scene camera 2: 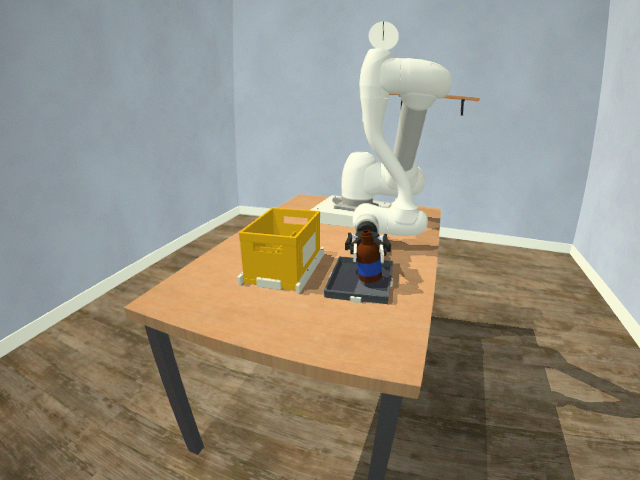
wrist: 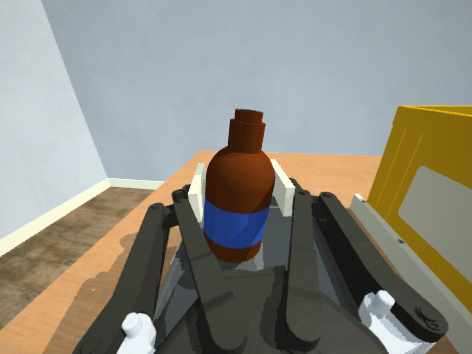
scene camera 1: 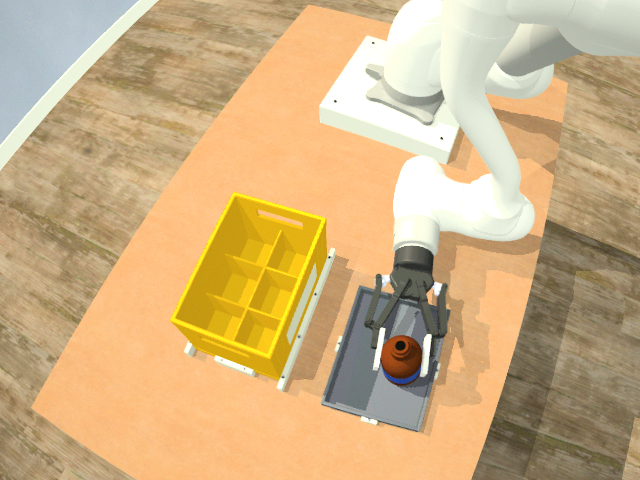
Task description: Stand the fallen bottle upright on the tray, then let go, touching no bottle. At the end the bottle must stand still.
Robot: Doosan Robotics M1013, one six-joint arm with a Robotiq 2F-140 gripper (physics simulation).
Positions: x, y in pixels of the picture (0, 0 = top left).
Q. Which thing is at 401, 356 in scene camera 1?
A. A brown bottle.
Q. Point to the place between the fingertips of my gripper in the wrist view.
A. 237, 172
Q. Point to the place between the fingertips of my gripper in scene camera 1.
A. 399, 371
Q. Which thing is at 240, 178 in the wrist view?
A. A brown bottle.
